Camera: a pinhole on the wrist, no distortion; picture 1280 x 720 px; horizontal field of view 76.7 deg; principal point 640.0 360.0 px. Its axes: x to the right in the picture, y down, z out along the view. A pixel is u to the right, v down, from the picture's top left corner.
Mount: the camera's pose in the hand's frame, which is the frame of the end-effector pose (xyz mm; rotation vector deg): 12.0 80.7 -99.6 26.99 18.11 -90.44
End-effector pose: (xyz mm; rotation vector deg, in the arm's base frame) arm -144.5 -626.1 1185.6 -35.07 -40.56 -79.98
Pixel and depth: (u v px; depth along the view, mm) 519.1 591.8 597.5
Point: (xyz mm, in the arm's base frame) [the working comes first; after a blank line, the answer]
In the camera's frame: -89.3 171.2 597.5

-315.7 -357.8 1587.9
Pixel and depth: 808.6 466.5 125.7
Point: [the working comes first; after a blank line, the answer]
In the camera's frame: 26.2 16.5 125.7

-147.0 -636.8 1196.0
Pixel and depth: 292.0 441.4 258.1
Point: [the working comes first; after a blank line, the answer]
In the camera's frame: -111.0 26.0 258.1

-105.6 -493.8 1315.6
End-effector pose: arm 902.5 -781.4 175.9 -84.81 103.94 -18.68
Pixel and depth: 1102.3 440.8 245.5
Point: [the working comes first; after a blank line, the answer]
In the camera's frame: 140.3 24.5 245.5

1052.9 -823.5 238.9
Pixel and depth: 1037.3 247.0 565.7
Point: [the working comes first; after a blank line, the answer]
In the camera's frame: 277.8 -79.0 565.7

1392.5 -721.2 318.8
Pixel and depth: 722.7 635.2 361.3
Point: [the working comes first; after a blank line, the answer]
In the camera's frame: 36.9 122.9 361.3

1137.3 -854.5 78.6
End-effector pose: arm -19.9 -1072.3 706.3 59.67 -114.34 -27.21
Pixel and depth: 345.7 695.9 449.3
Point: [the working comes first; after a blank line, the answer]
In the camera's frame: -163.5 186.6 449.3

-379.1 -1212.6 549.9
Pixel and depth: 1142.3 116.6 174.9
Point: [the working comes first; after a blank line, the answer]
In the camera's frame: 108.6 -52.6 174.9

49.7 -1078.4 618.6
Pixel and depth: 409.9 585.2 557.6
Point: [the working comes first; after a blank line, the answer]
In the camera's frame: -158.6 155.2 557.6

-410.3 -1213.1 441.5
